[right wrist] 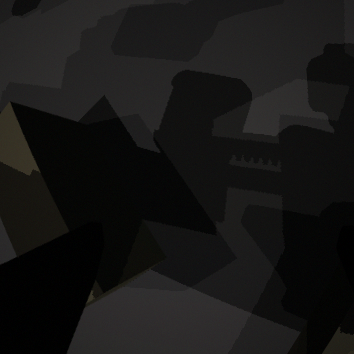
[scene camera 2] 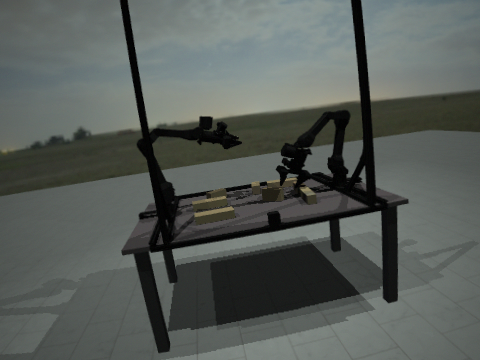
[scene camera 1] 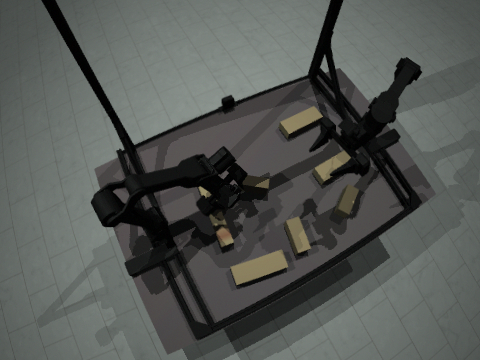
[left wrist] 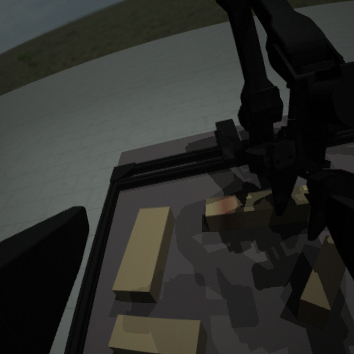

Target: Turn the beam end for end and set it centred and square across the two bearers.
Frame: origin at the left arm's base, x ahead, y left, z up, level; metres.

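Seen in the pictures: left gripper, fingertip midpoint: (scene camera 2: pixel 240 140) (scene camera 1: pixel 319 162) (left wrist: pixel 208 213); right gripper, fingertip midpoint: (right wrist: pixel 224 237) (scene camera 2: pixel 287 186) (left wrist: pixel 293 226); right arm's base, link origin: (scene camera 2: pixel 340 184) (scene camera 1: pixel 158 232).
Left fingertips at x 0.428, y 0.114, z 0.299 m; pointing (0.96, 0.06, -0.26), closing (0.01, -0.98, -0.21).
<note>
A point is followed by its place in that frame.
A long pale block with a reddish patch near one end (scene camera 1: pixel 225 237) @[x 0.715, y 0.123, z 0.024 m] (left wrist: pixel 225 206) @[x 0.710, y 0.112, z 0.024 m] lies partly under my right gripper; shadows and the arm hide some of it. I cannot tell for certain which block is the beam and which two are bearers. My right gripper (scene camera 1: pixel 220 199) (scene camera 2: pixel 291 184) @[x 0.631, y 0.016, z 0.033 m] is open and low over the table, beside a dark-shaded block (scene camera 1: pixel 256 186) @[x 0.543, y 0.017, z 0.043 m] (scene camera 2: pixel 272 194) @[x 0.536, y -0.024, z 0.017 m]. The right wrist view is very dark, with block parts at its left. My left gripper (scene camera 1: pixel 321 162) @[x 0.428, y 0.114, z 0.299 m] (scene camera 2: pixel 236 144) @[x 0.428, y 0.114, z 0.299 m] is open, high above the table, over a pale block (scene camera 1: pixel 330 169) @[x 0.255, y 0.078, z 0.019 m] in scene camera 1.
Other pale blocks lie apart: one at the top right (scene camera 1: pixel 301 121) @[x 0.239, y -0.151, z 0.019 m] (scene camera 2: pixel 215 216) @[x 0.233, y -0.191, z 0.005 m], one at the right (scene camera 1: pixel 347 201) @[x 0.274, y 0.216, z 0.031 m], one at the lower middle (scene camera 1: pixel 298 235) @[x 0.499, y 0.232, z 0.031 m] (left wrist: pixel 155 332) @[x 0.499, y 0.226, z 0.031 m] and a long one near the lower edge (scene camera 1: pixel 259 267) @[x 0.663, y 0.262, z 0.019 m] (left wrist: pixel 140 250) @[x 0.649, y 0.265, z 0.019 m]. Black rails and posts frame the table.
</note>
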